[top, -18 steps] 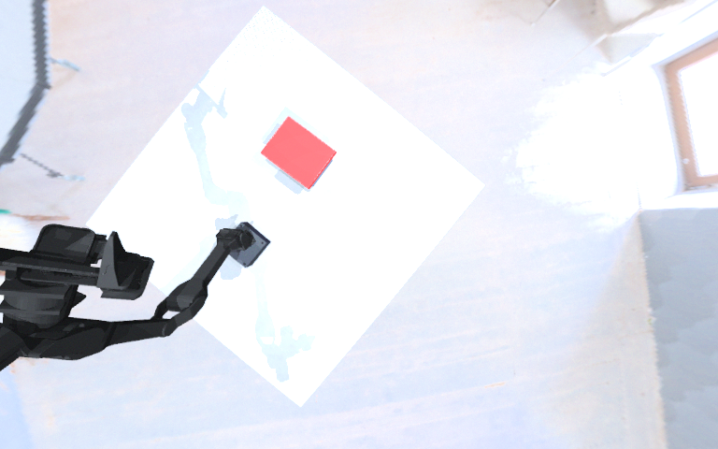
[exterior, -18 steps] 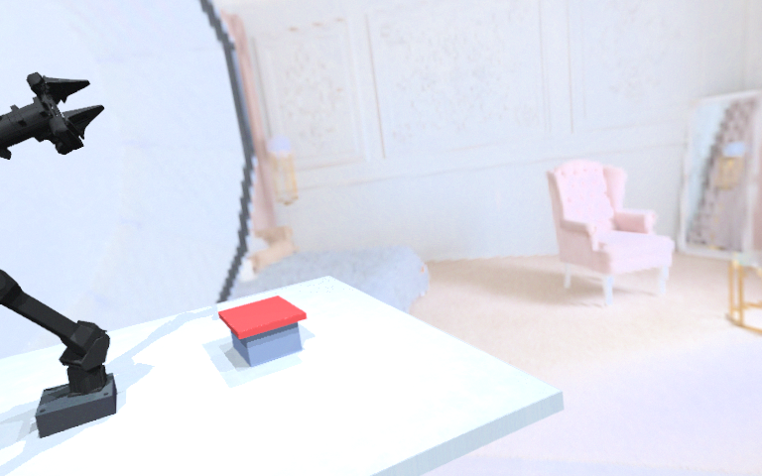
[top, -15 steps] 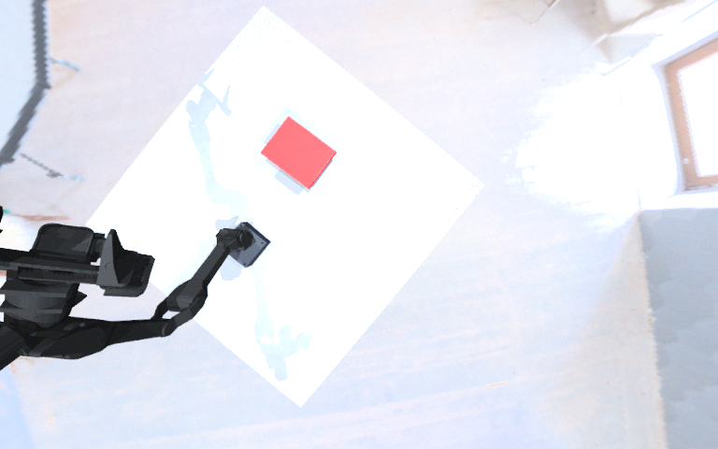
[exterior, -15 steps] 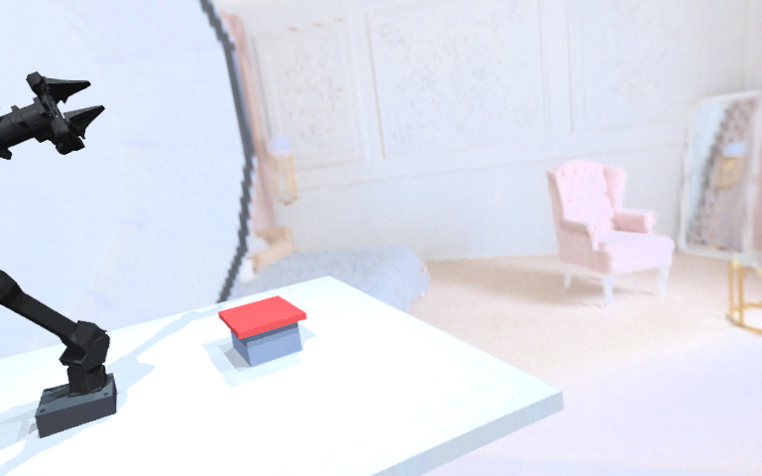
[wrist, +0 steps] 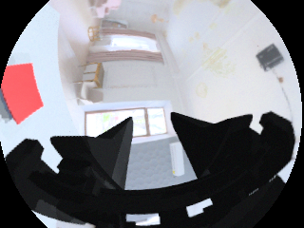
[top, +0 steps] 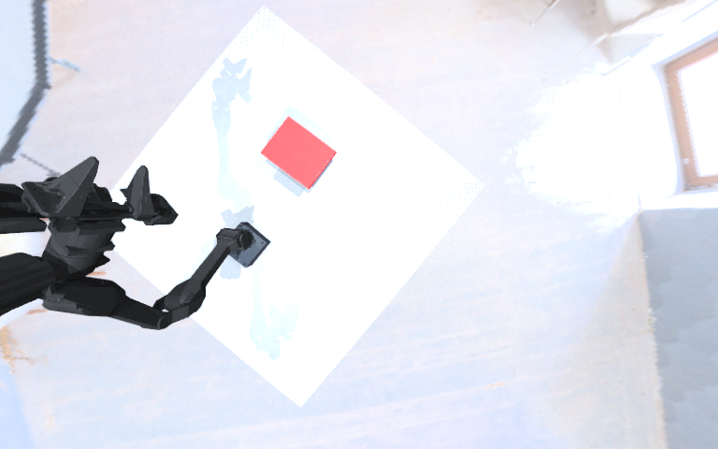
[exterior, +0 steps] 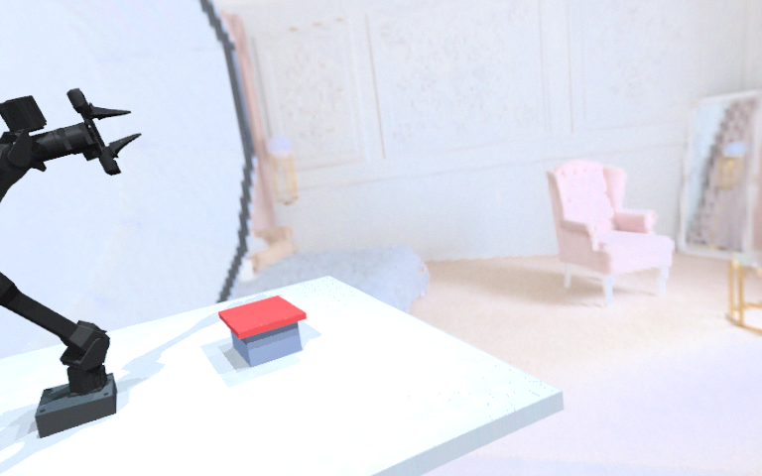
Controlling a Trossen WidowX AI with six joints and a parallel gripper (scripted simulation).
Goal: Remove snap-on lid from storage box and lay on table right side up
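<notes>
Now: the red lid 54 cm below my gripper tip, 19 cm ahead of it and 10 cm to the left of it. From my gripper tip the other things lie so: blue-grey storage box: 59 cm below, 19 cm ahead, 10 cm to the left.
</notes>
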